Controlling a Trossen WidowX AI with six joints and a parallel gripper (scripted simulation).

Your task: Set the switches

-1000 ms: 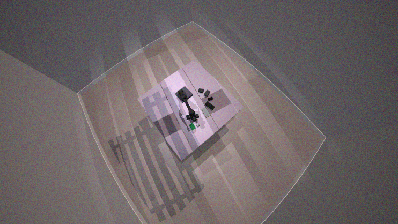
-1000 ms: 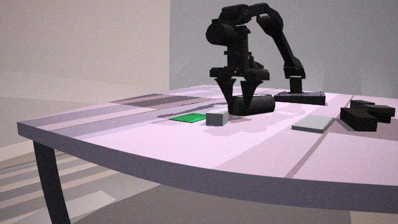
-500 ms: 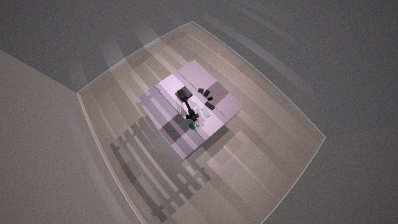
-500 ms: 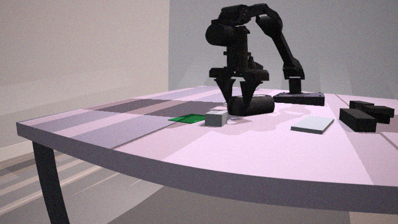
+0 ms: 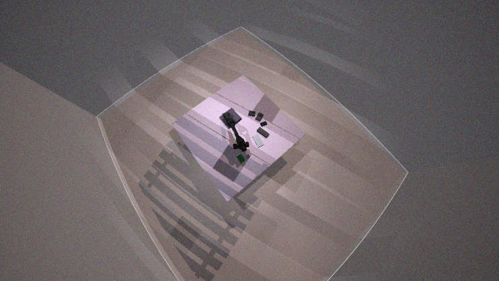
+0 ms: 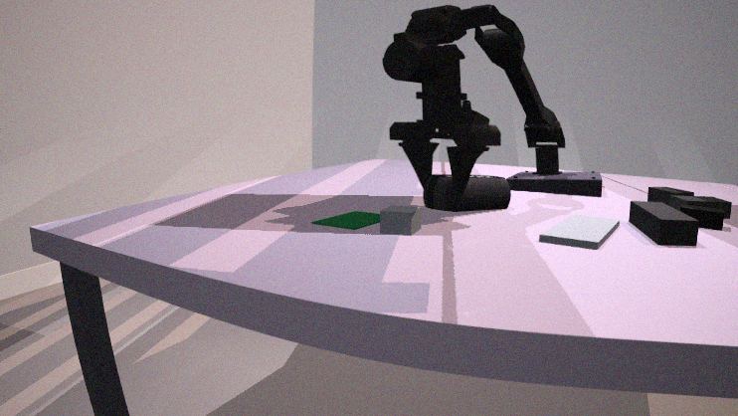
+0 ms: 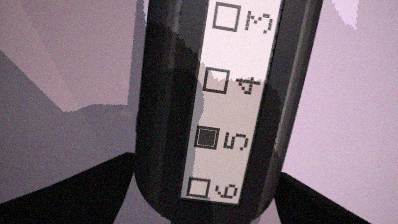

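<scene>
The grey cube is 13 cm ahead of my gripper tip, 2 cm below it and 1 cm to the left of it. Also, from my gripper tip: flat green plate 11 cm ahead, 8 cm to the right, 3 cm below; light grey slab 23 cm to the left, 3 cm below, 3 cm ahead.
</scene>
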